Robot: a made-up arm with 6 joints.
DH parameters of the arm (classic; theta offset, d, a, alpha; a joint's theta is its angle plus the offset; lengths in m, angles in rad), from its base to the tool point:
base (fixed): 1.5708 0.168 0 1.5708
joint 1: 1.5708 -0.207 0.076 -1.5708
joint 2: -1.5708 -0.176 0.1 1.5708
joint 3: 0 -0.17 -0.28 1.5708
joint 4: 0 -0.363 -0.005 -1.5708
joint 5: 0.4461 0 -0.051 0
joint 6: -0.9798 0 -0.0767 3.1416
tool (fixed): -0.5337 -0.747 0 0
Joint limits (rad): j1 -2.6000..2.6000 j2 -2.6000..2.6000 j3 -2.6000..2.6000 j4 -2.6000..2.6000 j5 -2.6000..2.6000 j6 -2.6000..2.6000
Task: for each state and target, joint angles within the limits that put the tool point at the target. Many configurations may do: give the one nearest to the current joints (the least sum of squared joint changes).
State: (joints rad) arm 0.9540 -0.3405 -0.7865 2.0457 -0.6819 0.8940
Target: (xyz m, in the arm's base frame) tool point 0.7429 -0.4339 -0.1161
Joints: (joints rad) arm 1.0557 -0.9321 -1.4560 2.5485 -0.7321 0.8666
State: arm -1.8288 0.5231 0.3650 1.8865 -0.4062 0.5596
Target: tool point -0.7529 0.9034 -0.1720
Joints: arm -1.9579 -0.1294 0.2441 2.4067 -0.3452 0.6017
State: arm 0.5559 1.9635 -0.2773 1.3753 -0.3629 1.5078
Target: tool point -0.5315 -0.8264 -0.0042
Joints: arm -0.0787 1.5879 -0.8794 1.6258 -0.3665 1.5051
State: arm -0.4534 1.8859 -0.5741 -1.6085 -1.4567 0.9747
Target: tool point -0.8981 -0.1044 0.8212
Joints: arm 0.1225 1.6390 -0.6653 -2.3234 -1.6504 0.8663
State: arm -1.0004 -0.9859 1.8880 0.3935 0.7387 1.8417
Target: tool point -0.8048 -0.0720 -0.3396
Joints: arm -1.5766 -0.9397 1.3492 0.1967 0.8396 1.9449
